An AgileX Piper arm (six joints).
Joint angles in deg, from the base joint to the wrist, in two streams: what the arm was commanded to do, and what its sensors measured. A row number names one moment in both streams.
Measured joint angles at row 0:
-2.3, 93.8, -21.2, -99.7, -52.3, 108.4
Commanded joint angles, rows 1 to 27:
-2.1, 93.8, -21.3, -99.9, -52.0, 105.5
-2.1, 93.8, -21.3, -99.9, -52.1, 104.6
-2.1, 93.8, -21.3, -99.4, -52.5, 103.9
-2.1, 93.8, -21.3, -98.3, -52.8, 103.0
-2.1, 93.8, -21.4, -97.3, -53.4, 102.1
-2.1, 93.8, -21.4, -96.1, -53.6, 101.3
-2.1, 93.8, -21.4, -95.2, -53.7, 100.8
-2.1, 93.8, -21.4, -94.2, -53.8, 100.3
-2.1, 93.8, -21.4, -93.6, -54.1, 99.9
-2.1, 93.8, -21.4, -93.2, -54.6, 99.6
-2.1, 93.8, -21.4, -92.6, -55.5, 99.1
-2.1, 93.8, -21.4, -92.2, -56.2, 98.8
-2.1, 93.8, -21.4, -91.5, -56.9, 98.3
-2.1, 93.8, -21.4, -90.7, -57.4, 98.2
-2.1, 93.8, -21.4, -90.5, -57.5, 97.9
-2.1, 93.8, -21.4, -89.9, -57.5, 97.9
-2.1, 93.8, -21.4, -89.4, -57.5, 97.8
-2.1, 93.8, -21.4, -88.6, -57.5, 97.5
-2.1, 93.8, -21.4, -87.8, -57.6, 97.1
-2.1, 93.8, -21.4, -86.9, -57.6, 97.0
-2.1, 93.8, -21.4, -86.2, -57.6, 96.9
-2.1, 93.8, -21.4, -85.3, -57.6, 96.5
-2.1, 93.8, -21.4, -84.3, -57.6, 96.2
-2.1, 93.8, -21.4, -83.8, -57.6, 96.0
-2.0, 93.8, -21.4, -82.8, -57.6, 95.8
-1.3, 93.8, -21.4, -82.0, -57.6, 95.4
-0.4, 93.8, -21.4, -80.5, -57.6, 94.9
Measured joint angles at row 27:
-2.1, 93.9, -21.2, -84.7, -56.0, 96.8
